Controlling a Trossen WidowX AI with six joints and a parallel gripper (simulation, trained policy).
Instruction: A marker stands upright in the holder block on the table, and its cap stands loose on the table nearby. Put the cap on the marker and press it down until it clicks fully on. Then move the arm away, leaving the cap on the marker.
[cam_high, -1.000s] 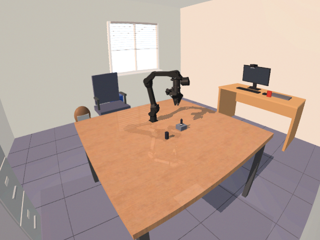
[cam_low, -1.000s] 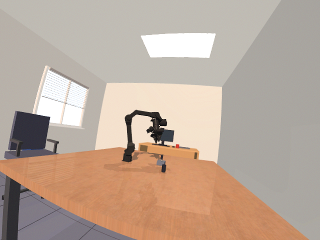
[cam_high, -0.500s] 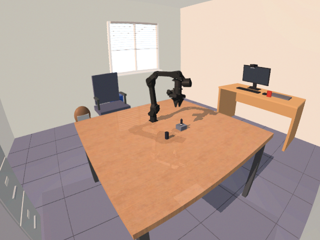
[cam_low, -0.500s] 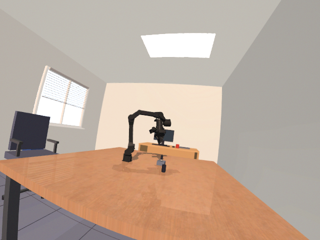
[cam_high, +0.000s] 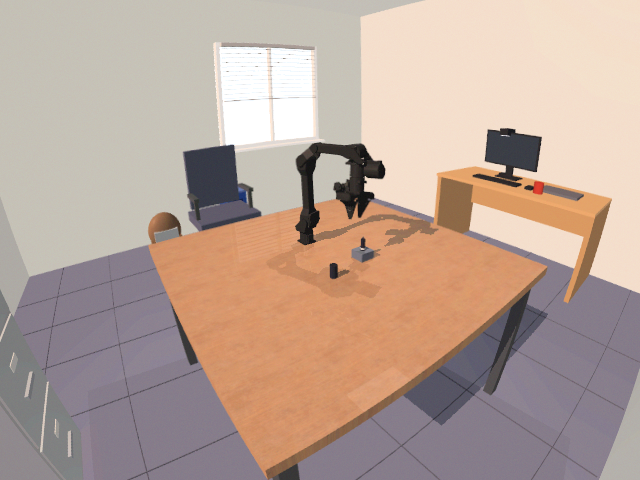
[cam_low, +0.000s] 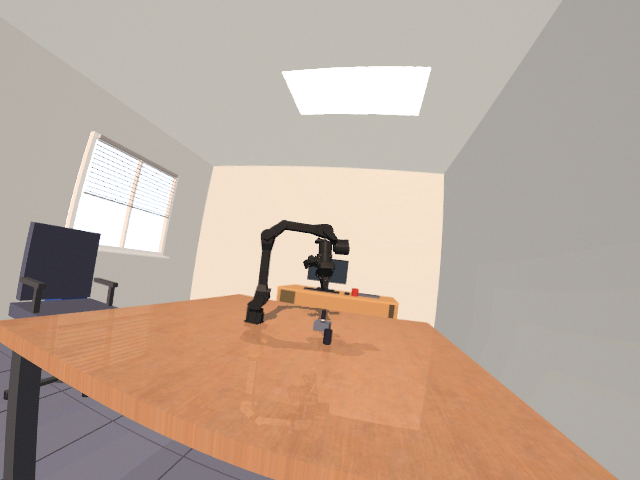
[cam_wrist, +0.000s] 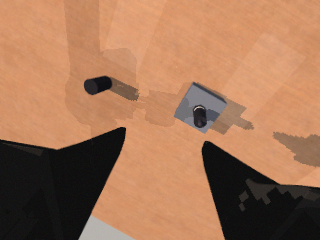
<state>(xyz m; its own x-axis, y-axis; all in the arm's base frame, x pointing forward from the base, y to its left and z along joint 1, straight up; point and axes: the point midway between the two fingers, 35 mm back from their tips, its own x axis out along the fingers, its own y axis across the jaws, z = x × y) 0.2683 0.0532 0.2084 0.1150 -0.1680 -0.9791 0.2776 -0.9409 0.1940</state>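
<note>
Now: gripper tip 60 mm short of the dark cap, 150 mm to the left of it and 150 mm above it. Round my gripper tip: grey holder block 10 mm ahead, 40 mm to the left, 160 mm below.
</note>
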